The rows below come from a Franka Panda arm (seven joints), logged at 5 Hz.
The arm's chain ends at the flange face. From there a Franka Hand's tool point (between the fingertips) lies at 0.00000 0.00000 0.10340 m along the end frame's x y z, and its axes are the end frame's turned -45 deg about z.
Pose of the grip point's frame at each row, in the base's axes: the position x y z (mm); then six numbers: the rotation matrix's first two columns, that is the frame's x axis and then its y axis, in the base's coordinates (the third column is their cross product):
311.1, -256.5, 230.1, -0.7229, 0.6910, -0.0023, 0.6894, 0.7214, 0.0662
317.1, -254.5, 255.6, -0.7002, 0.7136, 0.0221, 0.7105, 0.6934, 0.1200
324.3, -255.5, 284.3, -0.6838, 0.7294, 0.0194, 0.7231, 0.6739, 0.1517
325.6, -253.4, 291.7, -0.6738, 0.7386, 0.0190, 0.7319, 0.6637, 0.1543
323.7, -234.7, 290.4, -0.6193, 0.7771, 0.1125, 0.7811, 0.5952, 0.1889
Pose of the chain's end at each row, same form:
306.2, -261.3, 333.3, -0.0237, 0.9987, 0.0452, 0.9986, 0.0215, 0.0484
309.8, -264.8, 358.2, 0.0073, 0.9949, 0.1005, 0.9975, -0.0143, 0.0692
314.2, -267.7, 386.5, 0.0278, 0.9923, 0.1210, 0.9948, -0.0392, 0.0936
315.1, -265.6, 393.8, 0.0411, 0.9916, 0.1225, 0.9940, -0.0530, 0.0957
315.4, -255.9, 391.3, 0.1144, 0.9704, 0.2131, 0.9902, -0.1286, 0.0540

